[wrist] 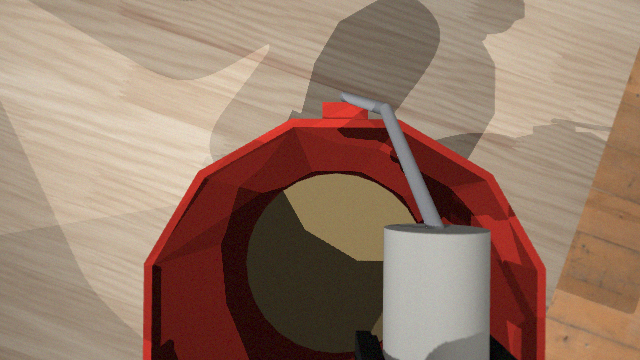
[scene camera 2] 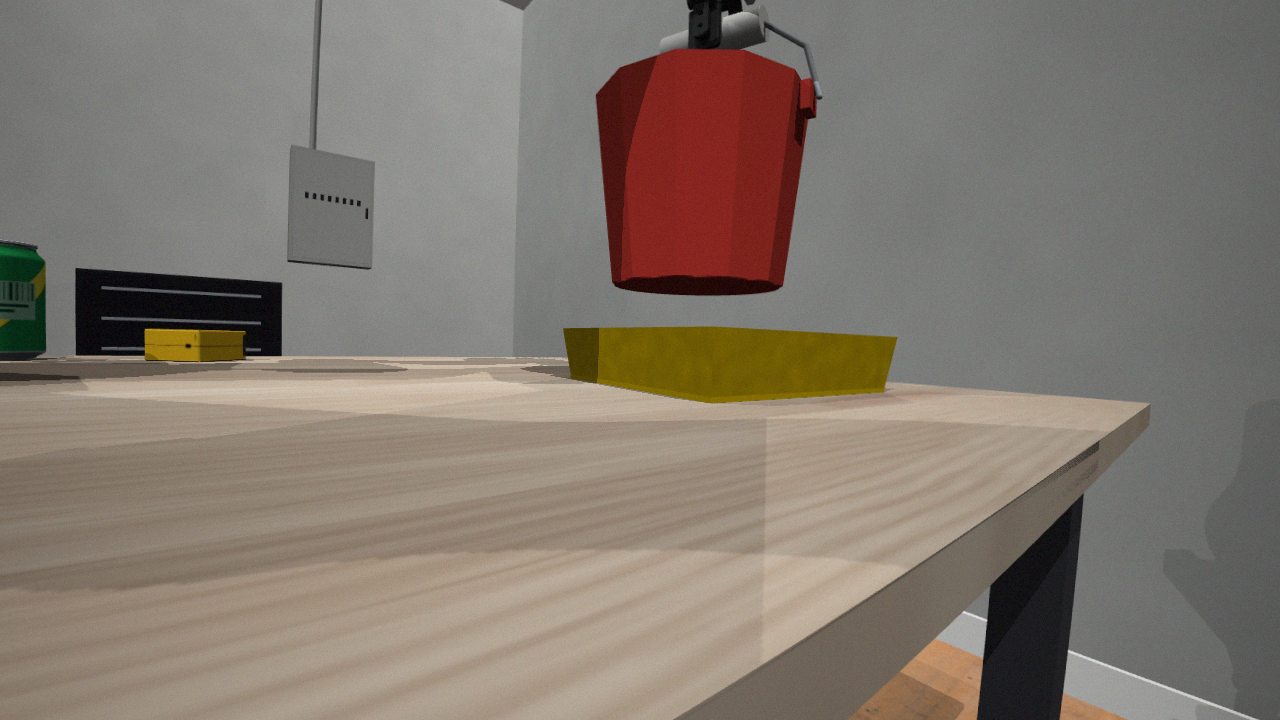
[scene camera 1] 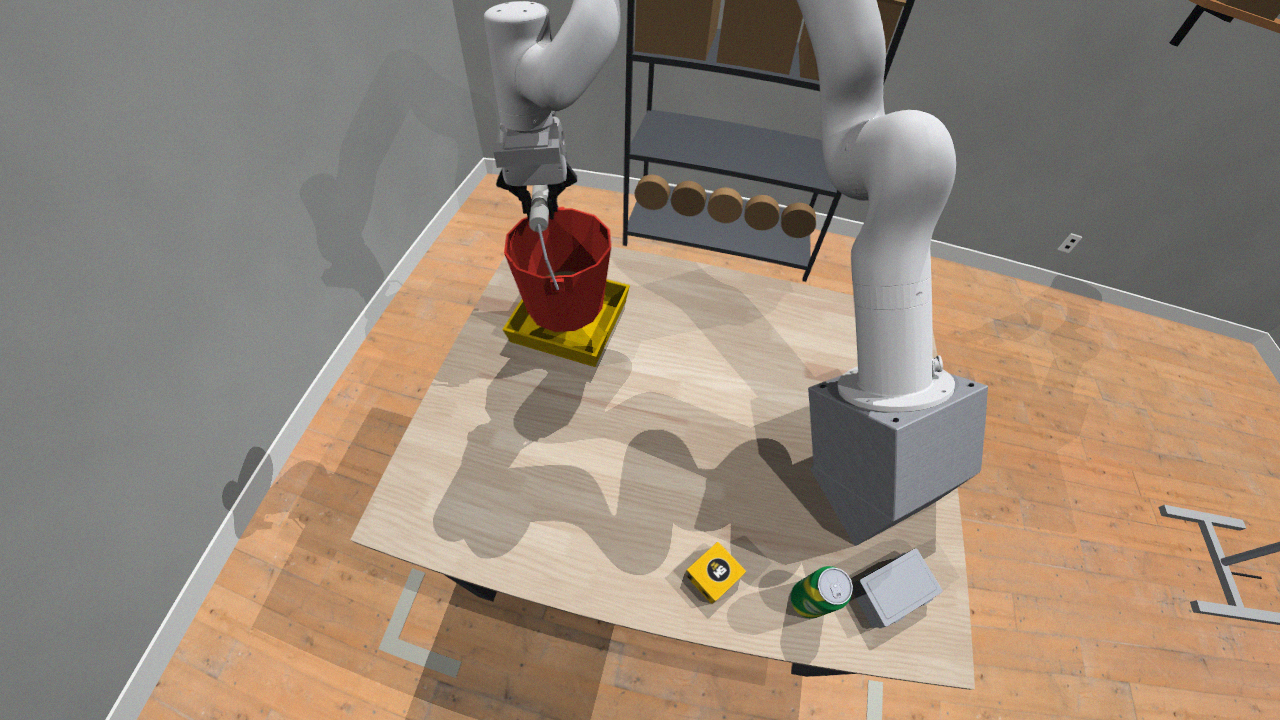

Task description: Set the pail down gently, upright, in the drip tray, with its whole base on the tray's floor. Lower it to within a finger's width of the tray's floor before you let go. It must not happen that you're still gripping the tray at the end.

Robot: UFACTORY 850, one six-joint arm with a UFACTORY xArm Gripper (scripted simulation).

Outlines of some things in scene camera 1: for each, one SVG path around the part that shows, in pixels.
My gripper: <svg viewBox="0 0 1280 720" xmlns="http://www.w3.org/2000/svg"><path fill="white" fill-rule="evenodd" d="M500 124L500 142L505 142L508 129ZM557 117L553 117L553 124L549 126L548 139L559 139L561 164L506 167L501 169L497 178L497 187L509 190L521 201L523 214L527 214L528 221L530 220L531 193L527 191L527 186L548 186L549 217L554 219L554 212L558 212L558 195L566 187L577 182L577 175L567 163L564 135L560 120Z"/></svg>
A red pail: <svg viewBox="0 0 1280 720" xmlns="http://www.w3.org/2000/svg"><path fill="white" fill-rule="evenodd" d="M533 185L530 220L528 221L527 217L521 219L507 233L504 254L527 312L538 326L553 332L576 331L592 323L603 308L611 253L610 229L595 215L573 208L565 209L565 207L558 206L558 212L554 212L554 219L550 220L548 186Z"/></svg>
A yellow drip tray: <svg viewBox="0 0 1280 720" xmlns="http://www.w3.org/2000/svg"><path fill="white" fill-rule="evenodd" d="M630 285L606 280L602 310L592 323L576 331L553 332L538 326L527 312L523 299L521 299L502 330L511 343L596 367L625 305Z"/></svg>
A grey box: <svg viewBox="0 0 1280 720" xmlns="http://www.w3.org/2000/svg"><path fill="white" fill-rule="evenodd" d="M918 549L915 548L908 553L902 553L892 559L892 562L879 569L876 568L870 571L863 578L854 582L852 592L872 628L884 628L890 624L897 623L905 618L905 615L922 605L926 605L943 592Z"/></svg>
